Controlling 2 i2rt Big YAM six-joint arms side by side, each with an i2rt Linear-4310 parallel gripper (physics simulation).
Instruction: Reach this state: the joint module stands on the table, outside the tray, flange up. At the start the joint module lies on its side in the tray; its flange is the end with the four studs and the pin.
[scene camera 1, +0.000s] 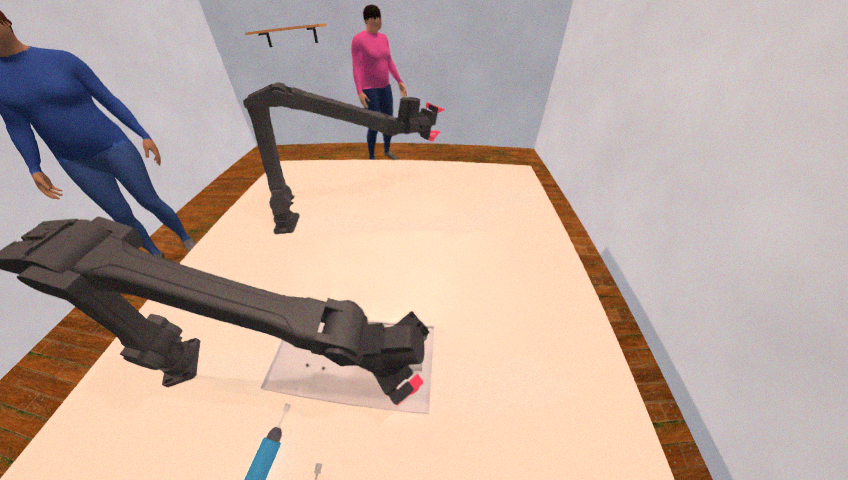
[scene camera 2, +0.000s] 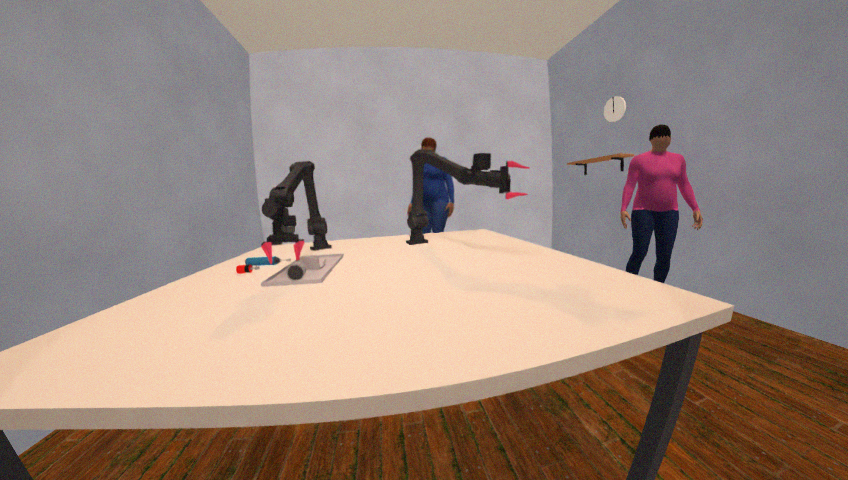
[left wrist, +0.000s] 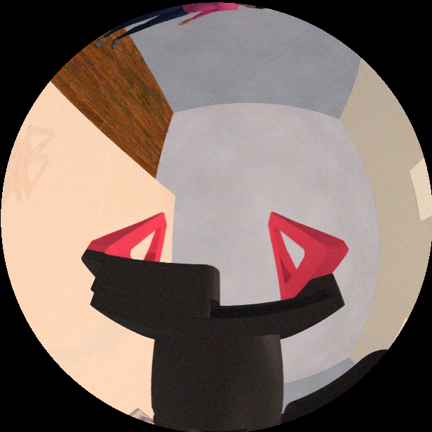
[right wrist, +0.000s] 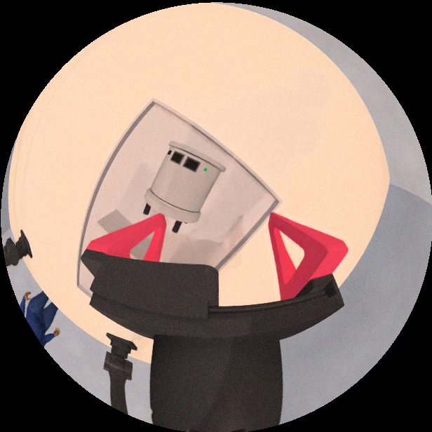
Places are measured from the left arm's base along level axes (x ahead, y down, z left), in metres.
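Pixels of known places: left gripper, between the fingertips: (scene camera 1: 441, 120) (scene camera 2: 528, 181); right gripper, between the fingertips: (scene camera 1: 404, 372) (scene camera 2: 285, 263); left arm's base, origin of its link: (scene camera 1: 287, 224) (scene camera 2: 417, 242); right arm's base, origin of its link: (scene camera 1: 184, 362) (scene camera 2: 321, 248).
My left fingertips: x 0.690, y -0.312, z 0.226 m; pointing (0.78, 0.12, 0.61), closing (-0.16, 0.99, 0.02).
For each thing: its top centre in the pictures, then the offset to it from my left fingertips. "pt": a spot on its surface instead.
- pale grey joint module, a spot on its surface: (scene camera 2: 295, 271) pt dx -0.189, dy +0.272, dz -0.840 m
- shallow tray, centre of its top: (scene camera 1: 351, 357) (scene camera 2: 309, 265) dx -0.368, dy +0.296, dz -0.814 m
- blue-handled screwdriver, a spot on its surface: (scene camera 1: 263, 457) pt dx -0.539, dy +0.272, dz -1.025 m
- red-handled tool, centre of its top: (scene camera 2: 248, 264) dx -0.435, dy +0.277, dz -1.086 m
The pale grey joint module (right wrist: 185, 182) (scene camera 2: 295, 271) lies on its side in the shallow tray (right wrist: 250, 200) (scene camera 1: 291, 374) (scene camera 2: 318, 272). In the right wrist view, its wide-rimmed end points up the picture and dark pegs stick out of the lower end. In scene camera 2, a dark round end faces the camera. My right gripper (right wrist: 216, 218) (scene camera 2: 283, 261) (scene camera 1: 421, 355) is open and empty above the tray, one fingertip appearing beside the pegged end; it hides the module in scene camera 1. My left gripper (left wrist: 217, 217) (scene camera 1: 440, 121) (scene camera 2: 527, 180) is open and empty, high above the table, away from the tray.
A blue-handled screwdriver (scene camera 1: 263, 457) (scene camera 2: 260, 261) lies beside the tray. A red-handled tool (scene camera 2: 243, 269) lies near it. Two small dark holes or dots show on the tray floor in scene camera 1. Two people (scene camera 1: 77, 107) (scene camera 1: 374, 59) stand beyond the table edges.
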